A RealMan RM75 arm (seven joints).
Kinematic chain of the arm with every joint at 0, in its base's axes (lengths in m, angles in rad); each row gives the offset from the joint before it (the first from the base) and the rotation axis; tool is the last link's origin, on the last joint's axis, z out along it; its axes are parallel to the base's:
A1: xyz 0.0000 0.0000 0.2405 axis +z
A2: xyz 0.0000 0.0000 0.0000 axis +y
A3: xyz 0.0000 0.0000 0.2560 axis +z
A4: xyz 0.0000 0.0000 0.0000 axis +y
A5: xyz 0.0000 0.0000 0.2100 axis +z
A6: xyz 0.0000 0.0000 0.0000 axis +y
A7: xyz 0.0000 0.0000 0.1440 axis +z
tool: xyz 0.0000 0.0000 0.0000
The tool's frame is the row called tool.
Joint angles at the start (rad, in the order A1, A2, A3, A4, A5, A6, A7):
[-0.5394, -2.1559, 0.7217, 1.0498, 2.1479, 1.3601, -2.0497]
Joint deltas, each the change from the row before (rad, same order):
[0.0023, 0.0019, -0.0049, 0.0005, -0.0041, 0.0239, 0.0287]
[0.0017, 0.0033, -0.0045, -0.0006, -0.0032, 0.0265, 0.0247]
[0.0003, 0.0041, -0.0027, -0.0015, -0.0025, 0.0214, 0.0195]
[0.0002, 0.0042, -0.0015, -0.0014, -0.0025, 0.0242, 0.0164]
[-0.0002, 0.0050, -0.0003, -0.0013, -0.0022, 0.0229, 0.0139]
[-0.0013, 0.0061, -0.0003, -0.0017, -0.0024, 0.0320, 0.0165]
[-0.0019, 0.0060, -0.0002, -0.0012, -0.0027, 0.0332, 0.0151]
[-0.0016, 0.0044, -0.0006, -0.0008, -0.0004, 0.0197, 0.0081]
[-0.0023, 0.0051, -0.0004, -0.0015, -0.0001, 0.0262, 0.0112]
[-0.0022, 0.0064, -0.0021, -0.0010, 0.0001, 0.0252, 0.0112]
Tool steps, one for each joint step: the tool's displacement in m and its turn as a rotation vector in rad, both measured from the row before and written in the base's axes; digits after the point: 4 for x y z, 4 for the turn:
[0.0002, -0.0028, 0.0004, -0.0100, 0.0055, -0.0286]
[0.0002, -0.0030, 0.0005, -0.0133, 0.0039, -0.0266]
[0.0003, -0.0021, 0.0006, -0.0113, 0.0038, -0.0223]
[0.0006, -0.0025, 0.0004, -0.0150, 0.0019, -0.0217]
[0.0006, -0.0022, 0.0006, -0.0147, 0.0023, -0.0203]
[0.0013, -0.0030, 0.0006, -0.0218, 0.0014, -0.0270]
[0.0017, -0.0030, 0.0007, -0.0227, 0.0001, -0.0273]
[0.0008, -0.0017, 0.0008, -0.0133, 0.0011, -0.0153]
[0.0012, -0.0024, 0.0006, -0.0187, 0.0011, -0.0208]
[0.0007, -0.0021, 0.0016, -0.0156, 0.0020, -0.0197]

